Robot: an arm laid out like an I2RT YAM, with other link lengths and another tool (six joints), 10 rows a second.
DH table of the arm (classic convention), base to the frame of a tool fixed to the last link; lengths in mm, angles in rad. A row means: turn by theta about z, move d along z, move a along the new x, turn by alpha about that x. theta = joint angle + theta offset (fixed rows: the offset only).
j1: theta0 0, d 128.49, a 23, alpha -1.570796
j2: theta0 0, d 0, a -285.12, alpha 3.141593
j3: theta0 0.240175, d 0, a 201.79, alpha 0
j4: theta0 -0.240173, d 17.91, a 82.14, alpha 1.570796
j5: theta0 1.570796, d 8.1, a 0, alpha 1.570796
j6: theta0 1.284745, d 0, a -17.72, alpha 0
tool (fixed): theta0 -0.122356, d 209.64, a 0, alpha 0
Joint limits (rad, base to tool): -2.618..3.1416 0..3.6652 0..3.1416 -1.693..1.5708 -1.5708..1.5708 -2.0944..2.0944
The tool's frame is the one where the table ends.
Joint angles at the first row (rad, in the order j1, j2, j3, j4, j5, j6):
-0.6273, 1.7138, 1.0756, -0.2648, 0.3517, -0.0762
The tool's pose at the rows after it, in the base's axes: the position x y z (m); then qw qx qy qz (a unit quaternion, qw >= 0):
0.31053, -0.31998, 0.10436, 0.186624, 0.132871, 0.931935, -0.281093
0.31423, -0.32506, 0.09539, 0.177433, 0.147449, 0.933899, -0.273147
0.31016, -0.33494, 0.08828, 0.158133, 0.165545, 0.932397, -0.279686
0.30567, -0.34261, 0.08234, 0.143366, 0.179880, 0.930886, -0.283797
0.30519, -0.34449, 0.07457, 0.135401, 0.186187, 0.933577, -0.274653
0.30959, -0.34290, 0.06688, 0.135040, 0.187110, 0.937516, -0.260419
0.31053, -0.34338, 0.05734, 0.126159, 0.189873, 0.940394, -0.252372
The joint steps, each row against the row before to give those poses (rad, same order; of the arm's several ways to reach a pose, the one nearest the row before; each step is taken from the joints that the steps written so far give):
-0.0016, 0.0594, 0.0570, -0.0395, -0.0438, 0.0386
-0.0016, 0.0486, 0.0422, -0.0237, 0.0036, 0.0323
-0.0057, 0.0427, 0.0371, -0.0245, 0.0370, 0.0267
-0.0080, 0.0319, 0.0258, -0.0179, 0.0248, 0.0198
-0.0074, 0.0278, 0.0229, -0.0205, -0.0087, 0.0121
-0.0019, 0.0248, 0.0181, -0.0106, -0.0250, 0.0083
-0.0015, 0.0317, 0.0195, -0.0136, -0.0051, 0.0089

